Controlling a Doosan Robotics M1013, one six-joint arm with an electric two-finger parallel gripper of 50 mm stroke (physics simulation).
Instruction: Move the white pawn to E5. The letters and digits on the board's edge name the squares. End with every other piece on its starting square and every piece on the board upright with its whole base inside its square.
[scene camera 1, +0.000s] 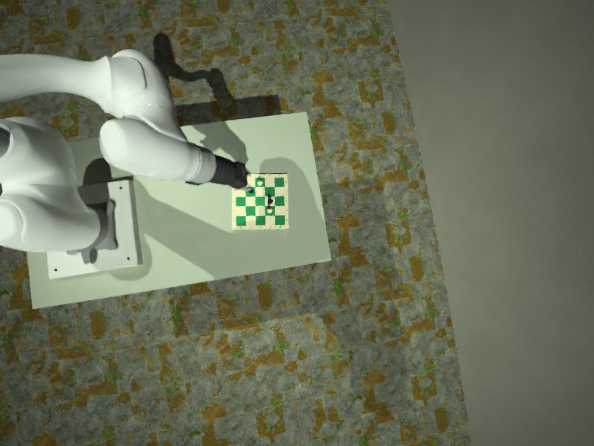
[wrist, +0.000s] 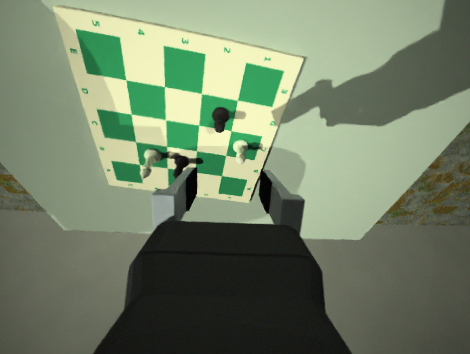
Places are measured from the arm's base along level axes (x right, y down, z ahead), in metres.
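Pixels of known places: gripper, fingertip midpoint: (scene camera 1: 248, 181) (wrist: 228, 181); arm's base at its link origin: (scene camera 1: 92, 227).
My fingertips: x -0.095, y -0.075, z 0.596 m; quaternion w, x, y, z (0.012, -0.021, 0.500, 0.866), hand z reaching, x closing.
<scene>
Ahead of a thing's pixels: the offset from my fingertips to its middle. "spot": to the spot under its first point. Level surfaces: height alone.
In the wrist view the smaller white piece @[dy +0.082, dx -0.015, dz +0.034 m] (wrist: 240, 147) (scene camera 1: 259, 183), which looks like the pawn, stands upright on C1. The taller white piece @[dy +0.076, dx +0.097, dz +0.061 m] (wrist: 151, 156) (scene camera 1: 269, 210) stands on B4. A black piece @[dy +0.082, dx +0.012, dz -0.006 m] (wrist: 220, 116) stands on D2, and another black piece @[dy +0.082, dx +0.060, dz +0.067 m] (wrist: 181, 161) (scene camera 1: 270, 200) stands on B3. Square E5 @[spot: dy +0.098, dx +0.125, dz -0.057 m] (wrist: 102, 54) (scene camera 1: 241, 220) is a green corner square with no piece on it. My gripper (wrist: 228, 181) (scene camera 1: 249, 181) is open and empty, tilted, above the board's D and 1 side in the scene view. Its fingers are apart from the pieces.
The chessboard @[spot: dy +0.098, dx +0.156, dz -0.083 m] (scene camera 1: 234, 229) (wrist: 65, 17) lies on the pale table @[dy +0.104 m] (scene camera 1: 190, 260) (wrist: 345, 210). The robot's base plate (scene camera 1: 131, 235) is at the table's left part. The arm's shadow falls across the table beside the board. Stone-patterned floor surrounds the table.
</scene>
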